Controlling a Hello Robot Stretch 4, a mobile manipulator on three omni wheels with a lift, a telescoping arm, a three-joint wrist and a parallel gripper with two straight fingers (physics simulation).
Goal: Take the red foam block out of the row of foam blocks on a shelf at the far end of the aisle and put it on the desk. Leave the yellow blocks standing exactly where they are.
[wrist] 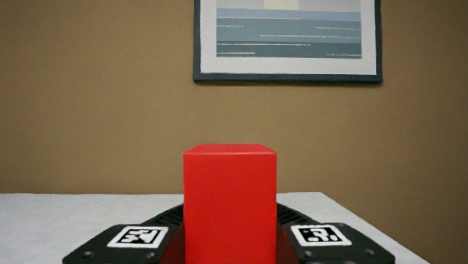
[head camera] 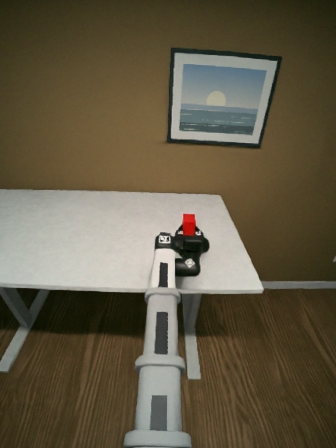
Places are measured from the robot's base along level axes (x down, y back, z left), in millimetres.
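Where they show: gripper, between the fingertips: (wrist: 231,218) (head camera: 188,226).
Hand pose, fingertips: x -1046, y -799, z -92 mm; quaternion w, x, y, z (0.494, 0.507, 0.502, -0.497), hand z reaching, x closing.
Observation:
After its pixels a point has its place.
The red foam block (head camera: 189,221) {x -1093, y -761, z -90 mm} (wrist: 230,190) {x -1074, y -758, z -91 mm} is upright between the two fingers of my gripper (head camera: 189,232) {x -1046, y -799, z -92 mm} (wrist: 231,218) {x -1046, y -799, z -92 mm}, which is shut on it with a finger against each side. Gripper and block are over the right part of the white desk (head camera: 75,235) {x -922, y -866, z 411 mm} (wrist: 50,220) {x -922, y -1132, z 264 mm}, in from its right edge. The block's lower end is hidden by the gripper in the head camera view and cut off in the wrist view, so I cannot tell whether it touches the desk top. The yellow blocks and the shelf do not show in either view.
The arm (head camera: 160,330) {x -1152, y -306, z 1 mm} reaches out over the desk's front edge. A brown wall (head camera: 85,125) {x -1313, y -1377, z 474 mm} (wrist: 100,110) {x -1157, y -1379, z 280 mm} stands behind the desk, with a framed sea picture (head camera: 217,100) {x -1468, y -1361, z -249 mm} (wrist: 288,37) {x -1361, y -1362, z -262 mm} on it. Desk legs (head camera: 191,345) stand on the wooden floor (head camera: 255,370) {x 28, y -677, z -648 mm}.

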